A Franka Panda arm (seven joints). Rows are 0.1 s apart.
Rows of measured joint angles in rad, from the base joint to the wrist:
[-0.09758, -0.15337, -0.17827, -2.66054, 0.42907, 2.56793, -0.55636]
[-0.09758, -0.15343, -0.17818, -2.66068, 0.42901, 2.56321, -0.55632]
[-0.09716, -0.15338, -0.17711, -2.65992, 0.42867, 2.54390, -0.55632]
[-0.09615, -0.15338, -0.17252, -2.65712, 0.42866, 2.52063, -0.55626]
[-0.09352, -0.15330, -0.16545, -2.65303, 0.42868, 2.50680, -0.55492]
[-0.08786, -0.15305, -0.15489, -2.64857, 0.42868, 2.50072, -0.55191]
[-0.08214, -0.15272, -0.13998, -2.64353, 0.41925, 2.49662, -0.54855]
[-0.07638, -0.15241, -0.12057, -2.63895, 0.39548, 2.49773, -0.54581]
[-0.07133, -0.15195, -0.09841, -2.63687, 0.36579, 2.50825, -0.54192]
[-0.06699, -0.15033, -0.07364, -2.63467, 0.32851, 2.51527, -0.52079]
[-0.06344, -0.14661, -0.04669, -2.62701, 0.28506, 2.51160, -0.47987]
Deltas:
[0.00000, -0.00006, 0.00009, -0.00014, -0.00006, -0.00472, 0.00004]
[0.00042, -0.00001, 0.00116, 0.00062, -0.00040, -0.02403, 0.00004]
[0.00143, -0.00001, 0.00575, 0.00342, -0.00041, -0.04730, 0.00010]
[0.00406, 0.00007, 0.01282, 0.00751, -0.00039, -0.06113, 0.00144]
[0.00972, 0.00032, 0.02338, 0.01197, -0.00039, -0.06721, 0.00445]
[0.01544, 0.00065, 0.03829, 0.01701, -0.00982, -0.07131, 0.00781]
[0.02120, 0.00096, 0.05770, 0.02159, -0.03359, -0.07020, 0.01055]
[0.02625, 0.00142, 0.07986, 0.02367, -0.06328, -0.05968, 0.01444]
[0.03059, 0.00304, 0.10463, 0.02587, -0.10056, -0.05266, 0.03557]
[0.03414, 0.00676, 0.13158, 0.03353, -0.14401, -0.05633, 0.07649]

